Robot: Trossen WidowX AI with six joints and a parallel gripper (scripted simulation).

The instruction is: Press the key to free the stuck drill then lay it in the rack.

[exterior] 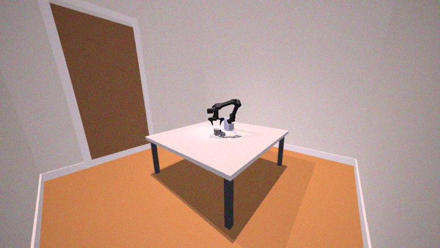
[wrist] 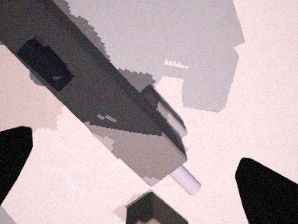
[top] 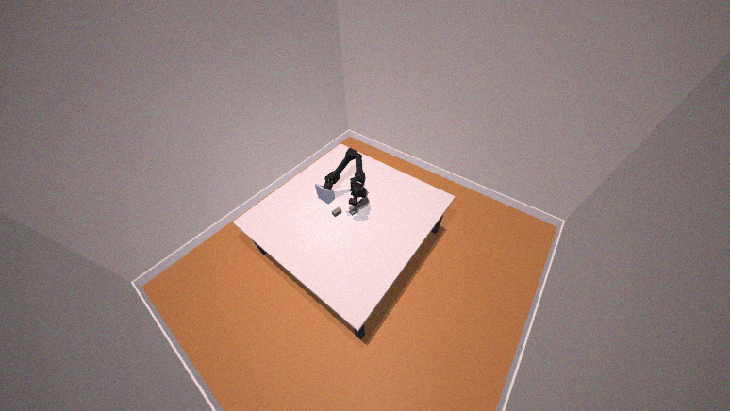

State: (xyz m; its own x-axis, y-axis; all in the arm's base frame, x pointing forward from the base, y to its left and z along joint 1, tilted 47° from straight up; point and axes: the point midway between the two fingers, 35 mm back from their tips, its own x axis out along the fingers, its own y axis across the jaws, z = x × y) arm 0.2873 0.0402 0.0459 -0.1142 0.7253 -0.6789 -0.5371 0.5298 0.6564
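The drill is 2 cm behind my gripper tip, 2 cm to the right of it and 7 cm below it. Round my gripper tip: key (1 cm behind, 6 cm to the left, 7 cm below); then dark box (11 cm behind, 12 cm to the right, 10 cm below).
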